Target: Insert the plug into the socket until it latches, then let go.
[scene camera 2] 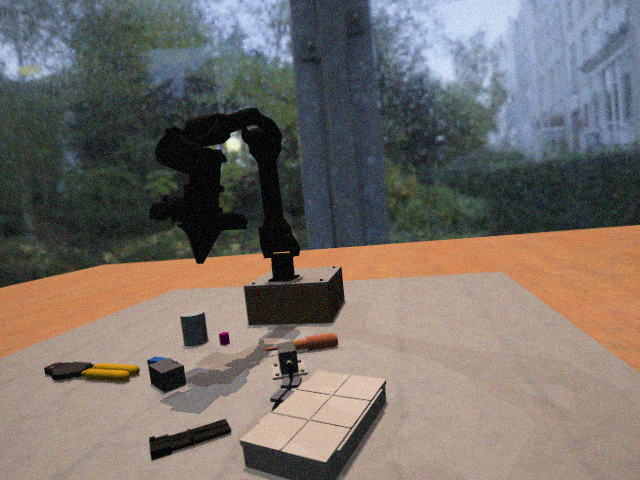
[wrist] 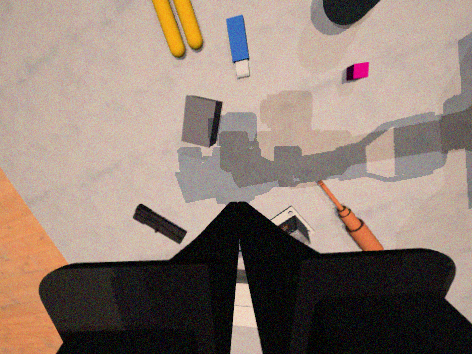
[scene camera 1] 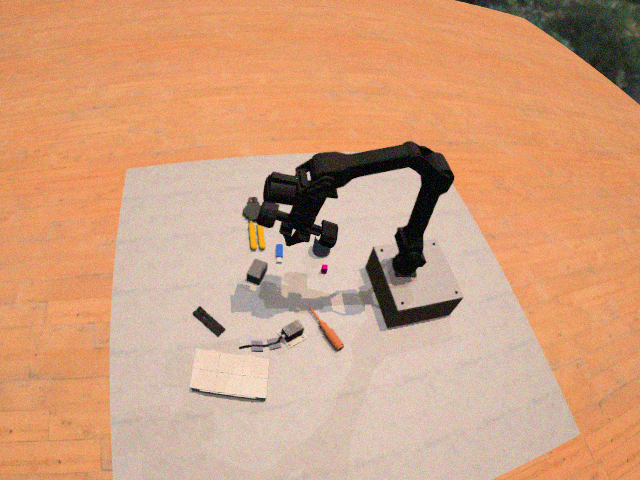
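Seen in the pictures: gripper, between the fingertips: (scene camera 2: 199, 263) (wrist: 237, 209) (scene camera 1: 287, 244); arm's base, origin of its link: (scene camera 2: 284, 278) (scene camera 1: 404, 267).
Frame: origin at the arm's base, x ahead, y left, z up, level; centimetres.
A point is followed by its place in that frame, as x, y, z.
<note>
The blue plug (scene camera 1: 279, 251) @[34.6, -11.4, -9.2] (scene camera 2: 156, 360) @[35.2, -12.0, -9.2] (wrist: 237, 40) @[34.5, -11.7, -9.2] with a whitish tip lies flat on the mat, beyond the grey block in the scene camera 2 view. The socket (scene camera 1: 293, 329) @[31.4, 16.4, -6.1] (scene camera 2: 287, 352) @[33.5, 17.3, -6.1] (wrist: 296, 227) @[30.3, 13.5, -6.6] is a dark grey housing on a pale base plate, with a black cable trailing from it. In the wrist view the right finger partly hides it. My gripper (scene camera 1: 293, 241) @[33.8, 1.2, 9.9] (scene camera 2: 200, 260) @[33.8, 1.2, 9.9] (wrist: 237, 209) @[33.8, 1.2, 9.9] is shut and empty, fingers pointing down. It hangs high above the mat, apart from both plug and socket.
Around them are a grey block (scene camera 1: 256, 271) @[41.3, -2.1, -6.9] (scene camera 2: 166, 374) @[43.4, -0.9, -7.4] (wrist: 199, 120) @[40.9, -3.4, -6.9], dark cylinder (scene camera 2: 194, 329) @[23.6, -11.6, -6.6], pink cube (scene camera 1: 324, 268) @[21.5, -4.8, -8.1] (wrist: 361, 71) @[21.2, -5.2, -7.9], yellow-handled pliers (scene camera 1: 252, 235) @[43.0, -16.5, -8.4] (scene camera 2: 105, 375) @[43.8, -16.2, -9.0], orange screwdriver (scene camera 1: 330, 335) @[21.4, 17.3, -7.9] (scene camera 2: 321, 341) @[21.5, 18.5, -8.5], black bar (scene camera 1: 208, 320) @[54.2, 13.2, -9.4] (wrist: 159, 223) @[53.9, 12.7, -9.4] and pale tiled box (scene camera 1: 230, 374) @[47.5, 29.5, -7.0] (scene camera 2: 320, 413) @[49.2, 29.7, -7.0].
</note>
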